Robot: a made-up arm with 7 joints. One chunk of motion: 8 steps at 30 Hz.
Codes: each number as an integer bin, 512 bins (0 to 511) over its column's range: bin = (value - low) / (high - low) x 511, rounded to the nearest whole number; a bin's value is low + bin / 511 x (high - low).
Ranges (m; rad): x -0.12..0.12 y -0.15..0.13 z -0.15..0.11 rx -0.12..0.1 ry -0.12..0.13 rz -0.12..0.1
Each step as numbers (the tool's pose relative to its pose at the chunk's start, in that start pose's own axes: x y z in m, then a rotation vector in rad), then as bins.
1 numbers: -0.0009 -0.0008 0.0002 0.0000 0.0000 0.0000
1 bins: 254 272 295 279 245 279
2 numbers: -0.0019 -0.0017 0.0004 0.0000 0.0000 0.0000
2 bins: 251 271 296 279 245 279
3 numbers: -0.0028 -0.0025 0.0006 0.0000 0.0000 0.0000
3 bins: 250 269 296 279 245 279
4 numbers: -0.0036 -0.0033 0.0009 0.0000 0.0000 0.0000
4 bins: 248 268 297 279 245 279
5 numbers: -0.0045 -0.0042 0.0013 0.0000 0.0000 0.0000
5 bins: 246 266 297 279 245 279
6 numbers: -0.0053 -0.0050 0.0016 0.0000 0.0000 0.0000
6 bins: 244 265 298 279 245 279
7 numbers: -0.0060 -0.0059 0.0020 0.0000 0.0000 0.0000
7 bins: 243 263 299 279 245 279
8 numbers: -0.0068 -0.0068 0.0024 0.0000 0.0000 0.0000
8 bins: 241 261 300 279 245 279
